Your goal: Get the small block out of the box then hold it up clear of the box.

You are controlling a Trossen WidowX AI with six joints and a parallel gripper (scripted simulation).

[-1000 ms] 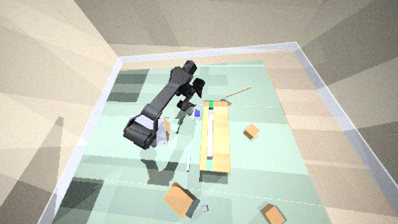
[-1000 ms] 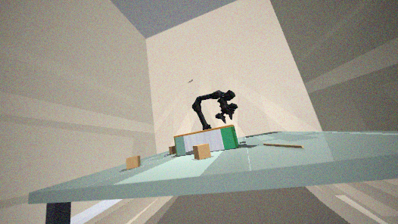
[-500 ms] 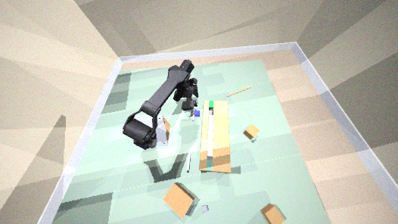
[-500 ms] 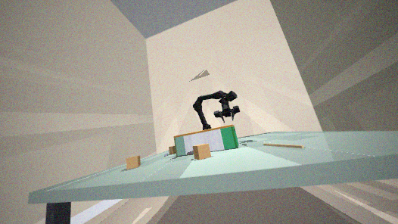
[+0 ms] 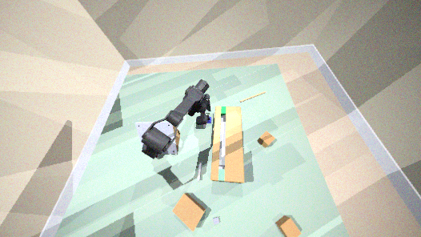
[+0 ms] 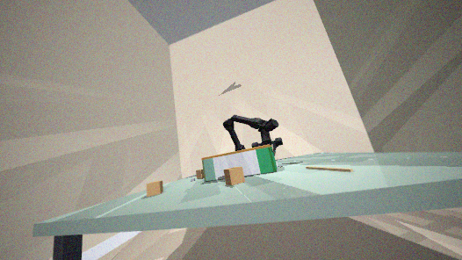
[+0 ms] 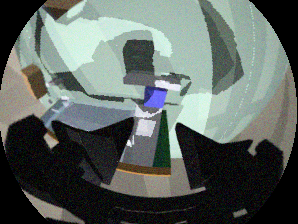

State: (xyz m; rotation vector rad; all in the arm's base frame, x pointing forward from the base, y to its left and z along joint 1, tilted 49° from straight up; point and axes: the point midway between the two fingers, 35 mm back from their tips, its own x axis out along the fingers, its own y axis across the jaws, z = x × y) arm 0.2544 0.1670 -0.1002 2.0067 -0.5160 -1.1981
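The blue-violet block lies 10 mm behind my gripper tip and 50 mm below it. From my gripper tip the other things lie so: box 70 mm ahead, 160 mm to the right, 10 mm below; thin wooden stick 280 mm ahead, 210 mm to the left, 60 mm below.
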